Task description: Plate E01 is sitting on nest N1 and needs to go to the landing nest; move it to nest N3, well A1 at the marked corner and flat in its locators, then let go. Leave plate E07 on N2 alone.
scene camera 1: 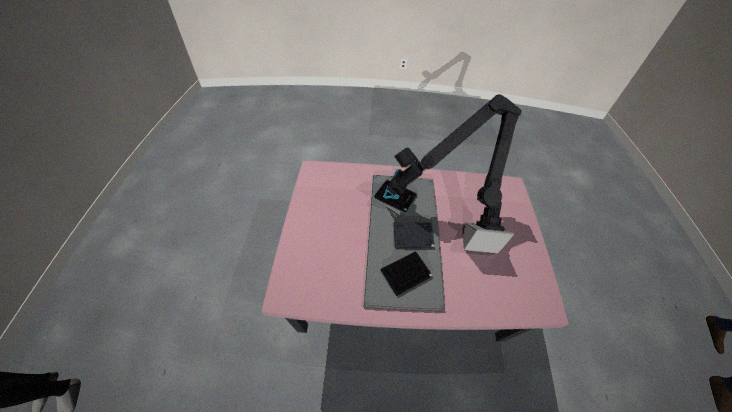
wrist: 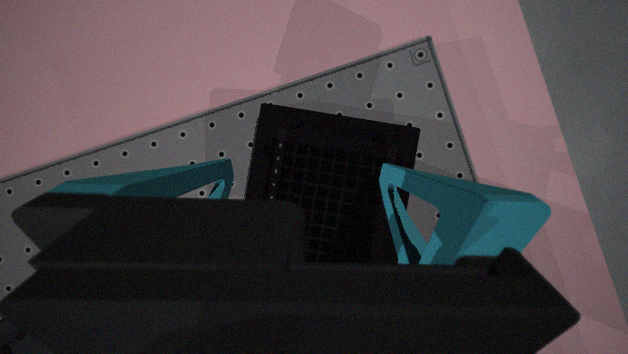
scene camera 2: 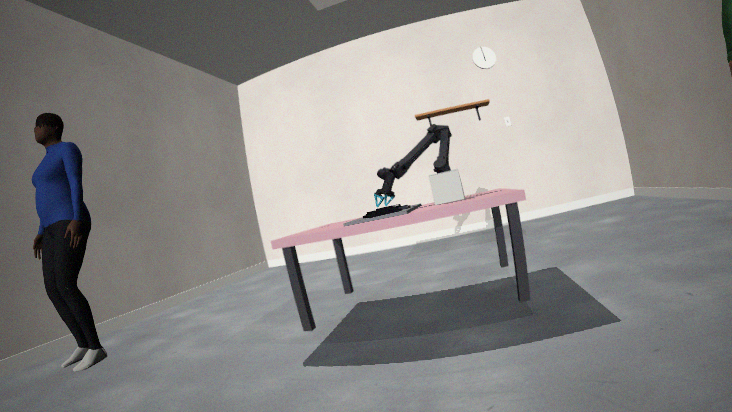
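Note:
My gripper (scene camera 1: 391, 190) (scene camera 2: 382, 204) (wrist: 307, 170) is open and empty, its cyan fingers above the black plate (scene camera 1: 404, 201) (wrist: 340, 175) at the board's far end. In the wrist view that plate shows between the fingers; the right finger overlaps its right edge, the left finger stands beyond its left edge. The palm hides its near part. A second black plate (scene camera 1: 407, 273) sits turned at the board's near end, a pale mark at its right corner. Between them is a dark grey nest (scene camera 1: 413, 236) with no plate on it and a pale mark at its lower right. No labels are readable.
The grey perforated board (scene camera 1: 376, 240) (wrist: 150, 165) lies on the pink table (scene camera 1: 317, 245) (scene camera 2: 317, 232) (wrist: 100, 75). The arm's pale base block (scene camera 1: 489, 240) (scene camera 2: 446, 186) stands right of the board. A person in blue (scene camera 2: 57, 174) stands left of the table.

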